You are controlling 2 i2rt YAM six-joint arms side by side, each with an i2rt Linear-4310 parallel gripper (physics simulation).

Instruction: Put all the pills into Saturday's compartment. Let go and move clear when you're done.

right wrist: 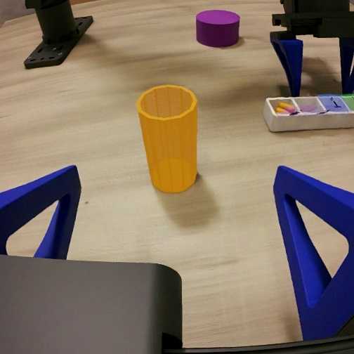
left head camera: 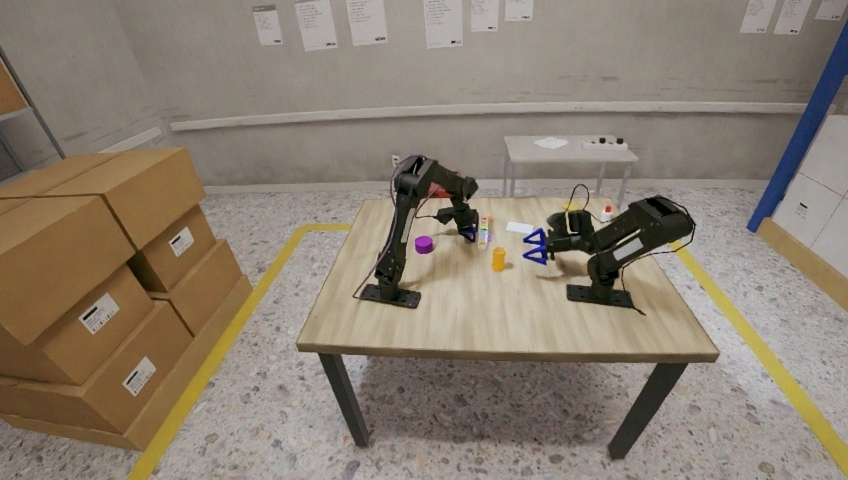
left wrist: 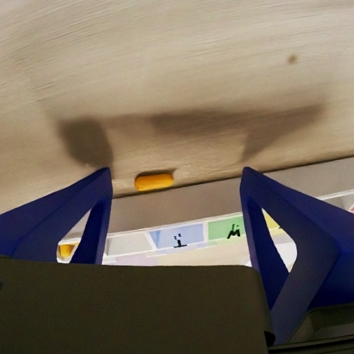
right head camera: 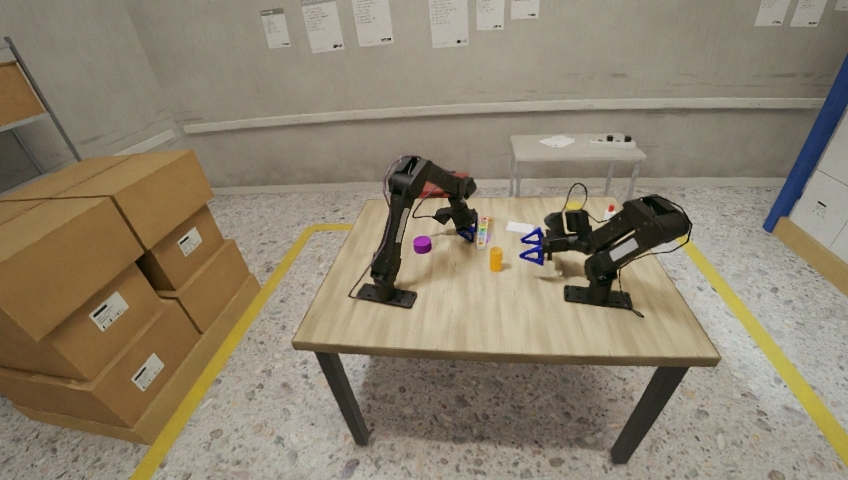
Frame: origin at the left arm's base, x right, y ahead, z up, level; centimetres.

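Where they show: left gripper, fingertip midpoint: (left head camera: pixel 474 236) (right head camera: pixel 474 236); right gripper, fingertip midpoint: (left head camera: pixel 522 248) (right head camera: pixel 520 248); left arm's base, origin of the base link: (left head camera: pixel 390 296) (right head camera: pixel 386 296); right arm's base, origin of the base link: (left head camera: pixel 598 296) (right head camera: pixel 596 298).
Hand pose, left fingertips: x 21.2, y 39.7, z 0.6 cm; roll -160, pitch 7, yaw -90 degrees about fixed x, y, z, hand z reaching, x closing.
Things, the pixels of their top centre, and the offset from my left fingertips.
- orange bottle, middle of its top: (right head camera: pixel 496 250) (left head camera: pixel 499 250) dx +11.4, dy -17.1, dz +7.4 cm
- purple cap, middle of its top: (left head camera: pixel 423 241) (right head camera: pixel 421 241) dx -18.1, dy -11.5, dz +3.1 cm
- white card, middle of its top: (right head camera: pixel 520 227) (left head camera: pixel 519 227) dx +17.1, dy +10.5, dz +0.0 cm
- red-topped white bottle, middle of its top: (right head camera: pixel 611 206) (left head camera: pixel 608 206) dx +52.6, dy +25.0, dz +5.8 cm
An orange pill (left wrist: pixel 154 182) lies on the table against the long side of the white pill organizer (left head camera: pixel 482 244) (right head camera: pixel 481 244) (left wrist: pixel 175 202) (right wrist: pixel 310 123). My left gripper (left wrist: pixel 175 178) (left head camera: pixel 468 233) (right head camera: pixel 466 233) (right wrist: pixel 320 99) is part open and empty, low beside the organizer, its fingertips either side of the pill in the left wrist view. Several orange and pink pills (right wrist: pixel 285 107) lie in the organizer's open end compartment; its letter is unreadable. The blue T and green W lids are shut. My right gripper (right wrist: pixel 176 176) (left head camera: pixel 524 248) (right head camera: pixel 521 248) is wide open and empty, facing the bottle.
The orange bottle (left head camera: pixel 498 259) (right head camera: pixel 496 259) (right wrist: pixel 172 150) stands upright, without a cap, between the organizer and the right gripper. A purple cap (left head camera: pixel 423 244) (right head camera: pixel 422 244) (right wrist: pixel 217 32) lies near the left arm. A white card (left head camera: pixel 519 227) and a red-topped white bottle (left head camera: pixel 606 214) are farther back.
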